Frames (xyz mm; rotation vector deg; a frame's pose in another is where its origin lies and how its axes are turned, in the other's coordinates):
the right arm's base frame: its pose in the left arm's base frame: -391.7 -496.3 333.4 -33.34 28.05 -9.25
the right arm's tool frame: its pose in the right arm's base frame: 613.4 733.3 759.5 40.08 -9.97 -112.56
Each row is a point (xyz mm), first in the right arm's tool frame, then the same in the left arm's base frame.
Working: the right arm's tool frame: its pose in the left arm's base frame: 521.1 307.7 228.0 -10.25 -27.78 -116.46

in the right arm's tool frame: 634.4 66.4 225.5
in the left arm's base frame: 249.8 -140.6 656.0
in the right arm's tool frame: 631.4 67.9 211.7
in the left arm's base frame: 253.6 -144.4 642.9
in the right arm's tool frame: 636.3 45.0 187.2
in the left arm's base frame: 233.2 -148.8 616.2
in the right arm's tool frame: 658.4 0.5 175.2
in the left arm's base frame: 184.6 -152.8 600.7
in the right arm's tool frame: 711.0 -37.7 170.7
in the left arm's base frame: 126.0 -181.0 603.6
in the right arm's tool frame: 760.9 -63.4 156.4
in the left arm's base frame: 80.2 -216.4 600.0
